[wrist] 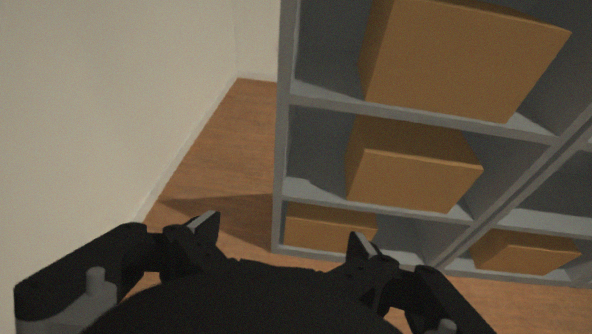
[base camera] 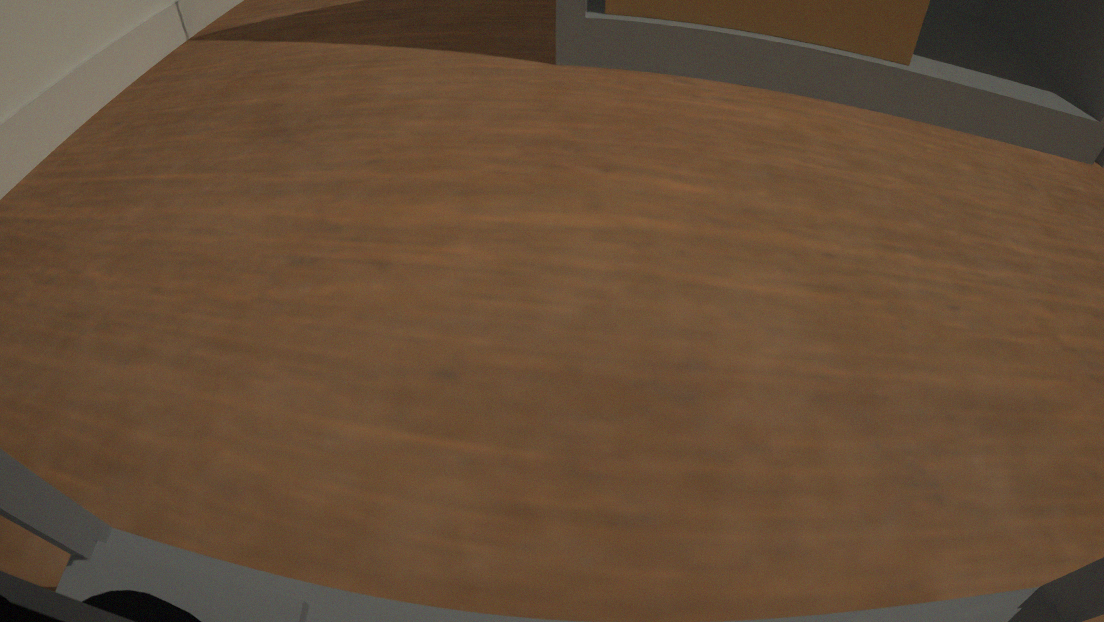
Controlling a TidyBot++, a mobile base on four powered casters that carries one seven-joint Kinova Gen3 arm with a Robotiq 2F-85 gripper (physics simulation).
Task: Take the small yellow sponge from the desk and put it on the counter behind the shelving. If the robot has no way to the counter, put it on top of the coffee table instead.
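Places are measured from the arm's base along level axes (x ahead, y left, z up), in millimetres.
Where they show: gripper, fingertip midpoint: [wrist: 283, 235].
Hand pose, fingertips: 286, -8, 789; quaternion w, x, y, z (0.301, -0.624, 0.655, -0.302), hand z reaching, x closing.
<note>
After its pixels a point has its place, as x, y, z.
The grey shelving [base camera: 695, 73] {842, -131, -389} [wrist: 283, 150] {849, 26, 380} stands ahead and to the right, with orange-brown boxes in its compartments. My gripper [wrist: 283, 235] {286, -8, 789} is open, its two black fingertips wide apart with no thing between them. It is on the near side of the shelving in the wrist view. The yellow sponge, the desk, the counter and the coffee table do not show in either view.
A pale wall [base camera: 69, 54] {830, 888, -283} [wrist: 125, 100] {1236, 868, 274} runs along the left. Between it and the shelving's left side, a strip of wood floor [wrist: 230, 145] {1752, 518, -397} leads back to another wall [wrist: 257, 40] {3040, 516, 60}. A shadow lies across that strip beside the shelving.
</note>
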